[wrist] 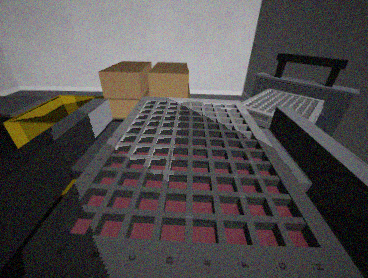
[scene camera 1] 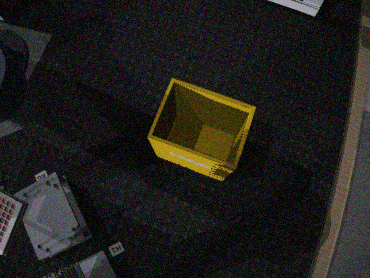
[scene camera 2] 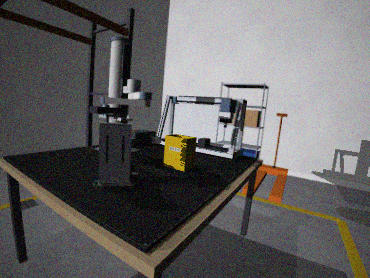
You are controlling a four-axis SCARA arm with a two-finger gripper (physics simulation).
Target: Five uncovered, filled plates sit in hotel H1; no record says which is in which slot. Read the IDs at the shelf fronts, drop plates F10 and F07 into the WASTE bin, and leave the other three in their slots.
In view: my gripper (wrist: pixel 190 117) and a hotel H1 (wrist: pixel 335 105).
